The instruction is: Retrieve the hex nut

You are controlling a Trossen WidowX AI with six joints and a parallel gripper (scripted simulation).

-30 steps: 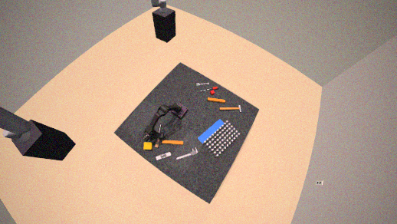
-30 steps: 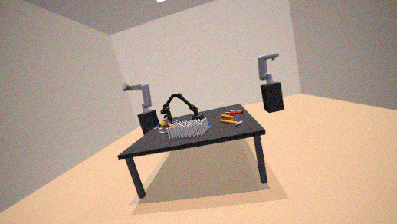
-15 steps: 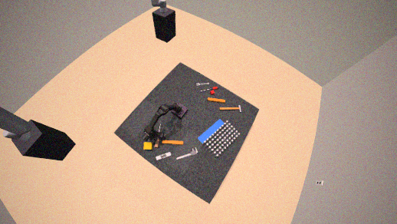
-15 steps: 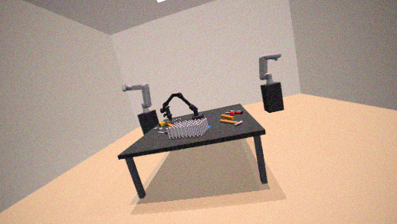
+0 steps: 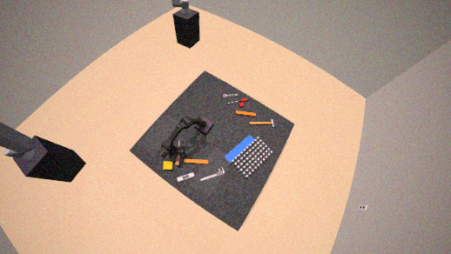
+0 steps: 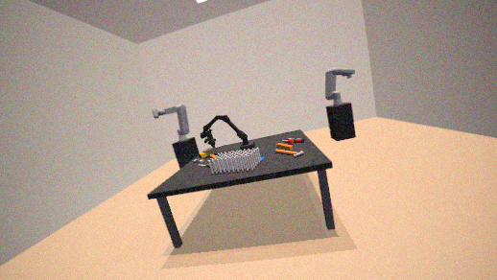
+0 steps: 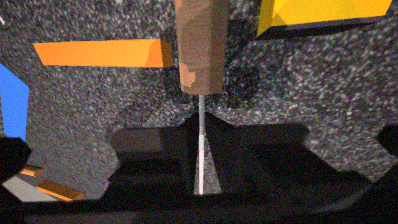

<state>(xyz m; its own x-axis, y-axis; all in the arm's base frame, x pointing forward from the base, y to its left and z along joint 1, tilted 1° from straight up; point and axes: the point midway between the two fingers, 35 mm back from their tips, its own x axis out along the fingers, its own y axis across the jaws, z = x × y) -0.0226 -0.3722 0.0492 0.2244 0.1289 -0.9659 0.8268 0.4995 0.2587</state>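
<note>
Right now the hook tool is 3 cm to the left of my gripper tip and 2 cm behind it. Round my gripper tip: blue taped strip (47 cm ahead, 38 cm to the left, 7 cm below).
</note>
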